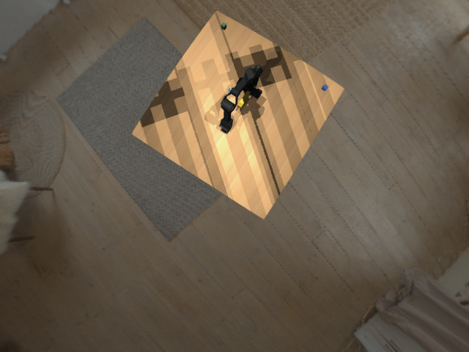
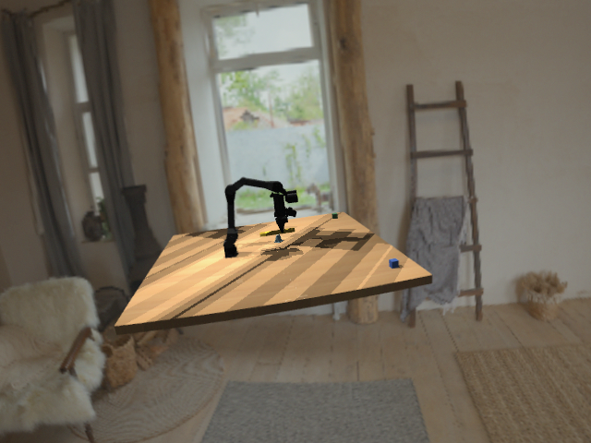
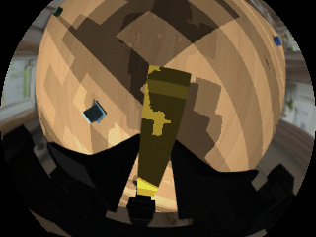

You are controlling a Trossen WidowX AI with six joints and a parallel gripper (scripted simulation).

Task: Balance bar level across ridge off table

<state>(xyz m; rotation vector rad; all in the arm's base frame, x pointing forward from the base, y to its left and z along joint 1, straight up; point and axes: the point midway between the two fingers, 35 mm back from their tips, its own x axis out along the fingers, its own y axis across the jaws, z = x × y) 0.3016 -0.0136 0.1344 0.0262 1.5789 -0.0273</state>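
Now: the yellow bar 3 cm behind my gripper tip. Round my gripper tip: blue cube (44 cm ahead, 49 cm to the right, 8 cm below); then green cube (44 cm ahead, 51 cm to the left, 8 cm below).
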